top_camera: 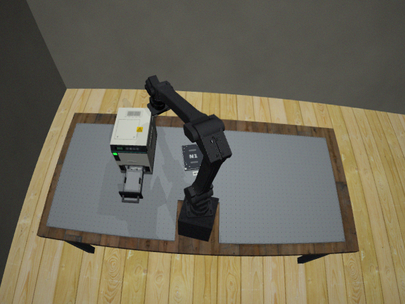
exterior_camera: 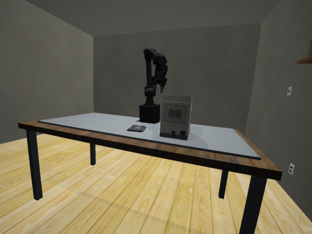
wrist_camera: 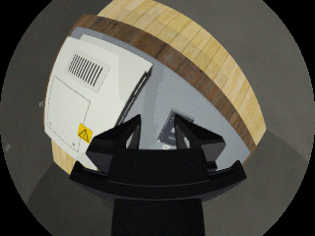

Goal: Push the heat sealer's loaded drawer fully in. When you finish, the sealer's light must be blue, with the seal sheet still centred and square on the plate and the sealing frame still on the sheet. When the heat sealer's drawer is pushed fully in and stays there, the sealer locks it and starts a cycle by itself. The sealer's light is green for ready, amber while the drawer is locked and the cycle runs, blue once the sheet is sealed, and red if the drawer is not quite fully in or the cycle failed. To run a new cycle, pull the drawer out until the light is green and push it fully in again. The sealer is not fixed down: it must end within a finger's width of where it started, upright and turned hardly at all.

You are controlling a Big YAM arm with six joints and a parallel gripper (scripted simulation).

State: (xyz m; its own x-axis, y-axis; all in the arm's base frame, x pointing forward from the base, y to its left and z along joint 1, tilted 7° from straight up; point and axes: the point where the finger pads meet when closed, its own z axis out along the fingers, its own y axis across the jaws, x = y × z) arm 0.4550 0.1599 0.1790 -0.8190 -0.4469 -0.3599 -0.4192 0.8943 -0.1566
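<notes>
Right now my hand is 27 cm past the sealer drawer, 17 cm to the right of it and 24 cm above it.
</notes>
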